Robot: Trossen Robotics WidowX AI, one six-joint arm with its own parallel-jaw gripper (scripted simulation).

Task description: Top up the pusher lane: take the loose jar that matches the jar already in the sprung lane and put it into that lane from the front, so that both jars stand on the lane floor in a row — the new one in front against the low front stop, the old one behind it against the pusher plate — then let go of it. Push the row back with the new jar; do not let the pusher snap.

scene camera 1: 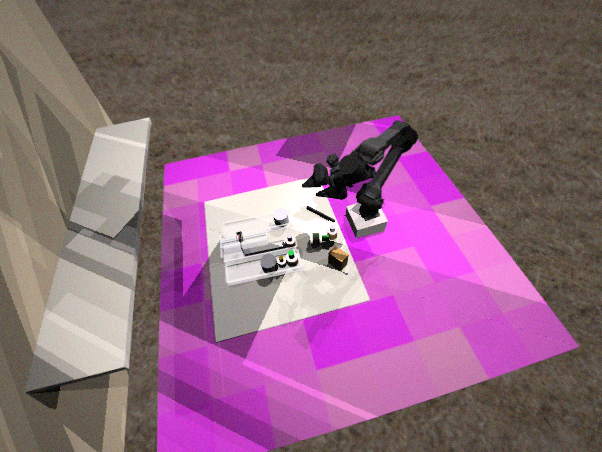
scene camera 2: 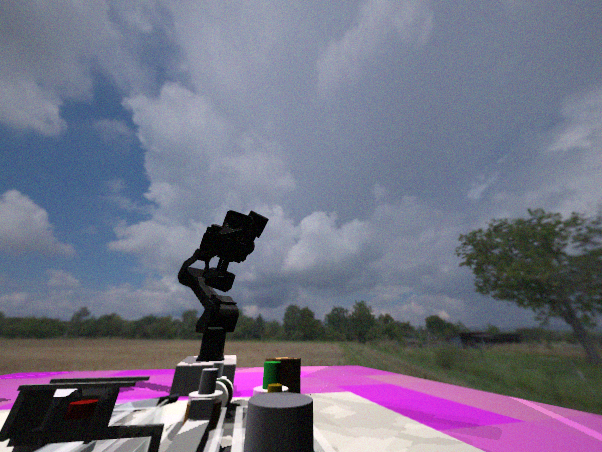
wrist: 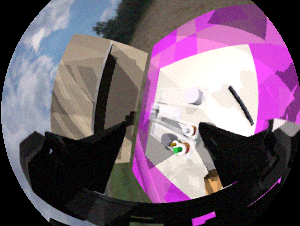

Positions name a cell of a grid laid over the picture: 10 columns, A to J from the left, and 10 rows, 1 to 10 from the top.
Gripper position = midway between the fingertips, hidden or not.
gripper: scene camera 1 F5; scene camera 2 D6; wrist F6
